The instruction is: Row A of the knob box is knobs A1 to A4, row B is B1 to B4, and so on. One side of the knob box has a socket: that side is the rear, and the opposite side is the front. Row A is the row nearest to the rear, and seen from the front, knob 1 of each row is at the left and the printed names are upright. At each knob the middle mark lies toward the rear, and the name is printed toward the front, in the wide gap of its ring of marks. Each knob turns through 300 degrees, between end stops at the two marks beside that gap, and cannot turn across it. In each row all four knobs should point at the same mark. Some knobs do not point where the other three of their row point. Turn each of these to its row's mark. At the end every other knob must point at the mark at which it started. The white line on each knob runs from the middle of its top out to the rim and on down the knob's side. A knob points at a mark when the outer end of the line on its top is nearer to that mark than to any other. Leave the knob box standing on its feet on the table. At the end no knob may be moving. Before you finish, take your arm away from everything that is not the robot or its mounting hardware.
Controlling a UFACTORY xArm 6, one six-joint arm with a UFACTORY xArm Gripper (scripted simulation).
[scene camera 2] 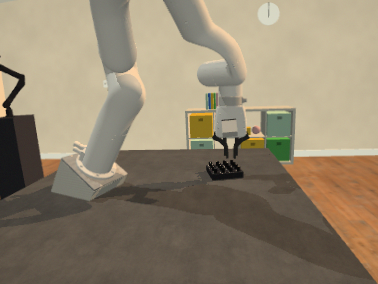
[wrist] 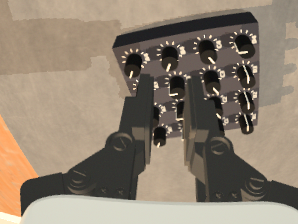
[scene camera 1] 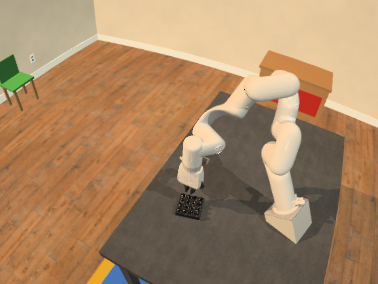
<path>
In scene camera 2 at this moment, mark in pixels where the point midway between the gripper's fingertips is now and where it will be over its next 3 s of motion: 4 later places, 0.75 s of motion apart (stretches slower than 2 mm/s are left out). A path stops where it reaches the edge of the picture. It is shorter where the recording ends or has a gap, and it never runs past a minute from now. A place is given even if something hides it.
My gripper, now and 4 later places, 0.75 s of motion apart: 230, 157; 230, 164; 230, 166; 230, 169; 230, 160
</path>
